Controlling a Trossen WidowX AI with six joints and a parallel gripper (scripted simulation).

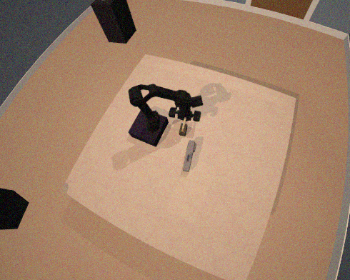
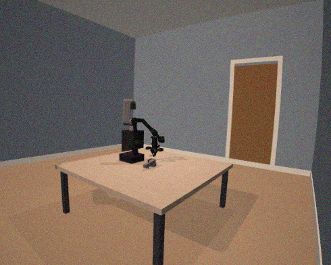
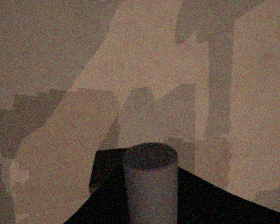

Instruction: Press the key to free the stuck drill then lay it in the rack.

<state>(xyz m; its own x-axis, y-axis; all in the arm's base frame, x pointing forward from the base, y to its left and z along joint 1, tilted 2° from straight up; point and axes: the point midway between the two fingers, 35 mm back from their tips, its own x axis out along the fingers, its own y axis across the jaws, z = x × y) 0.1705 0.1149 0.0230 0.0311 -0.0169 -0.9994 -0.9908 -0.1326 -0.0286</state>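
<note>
My gripper tip is now 40 mm to the left of the drill, 30 mm below it and 10 mm short of it. Also, from my gripper tip: dark block (50 mm to the right, 40 mm below).
</note>
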